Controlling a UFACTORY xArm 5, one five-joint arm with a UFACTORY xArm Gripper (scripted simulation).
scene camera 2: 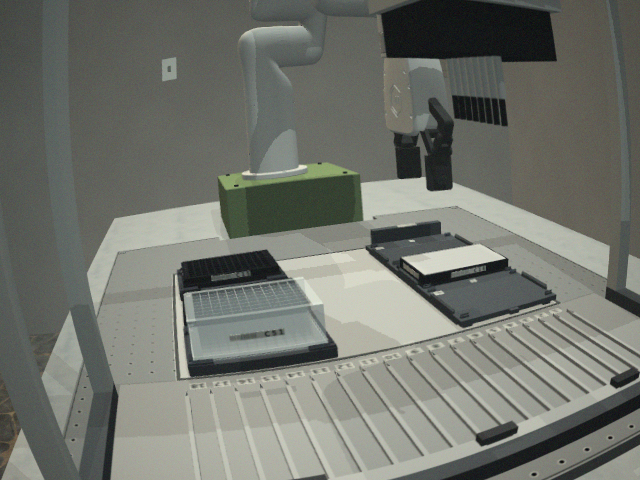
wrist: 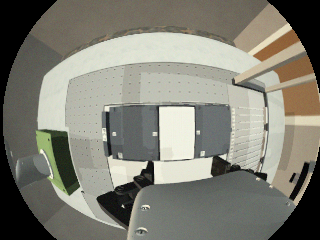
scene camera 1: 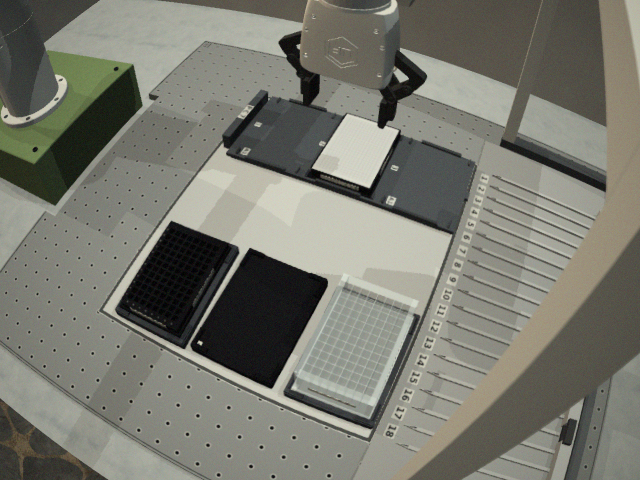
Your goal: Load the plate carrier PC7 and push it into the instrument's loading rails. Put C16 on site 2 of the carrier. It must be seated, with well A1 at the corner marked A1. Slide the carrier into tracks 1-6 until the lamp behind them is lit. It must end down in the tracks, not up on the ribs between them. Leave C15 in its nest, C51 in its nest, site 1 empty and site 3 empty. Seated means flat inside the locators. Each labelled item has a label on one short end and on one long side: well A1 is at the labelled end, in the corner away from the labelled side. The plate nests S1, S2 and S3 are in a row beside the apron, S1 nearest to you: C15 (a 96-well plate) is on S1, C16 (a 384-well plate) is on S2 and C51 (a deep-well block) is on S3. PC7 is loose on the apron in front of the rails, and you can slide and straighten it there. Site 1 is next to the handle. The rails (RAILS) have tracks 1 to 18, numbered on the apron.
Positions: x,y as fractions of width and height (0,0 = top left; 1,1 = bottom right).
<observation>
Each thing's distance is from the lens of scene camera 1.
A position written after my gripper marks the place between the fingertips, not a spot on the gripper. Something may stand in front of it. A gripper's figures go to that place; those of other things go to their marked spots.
my gripper (scene camera 1: 0.54,0.23): 63 cm
black plate C15 (scene camera 1: 0.23,0.63): 60 cm
</observation>
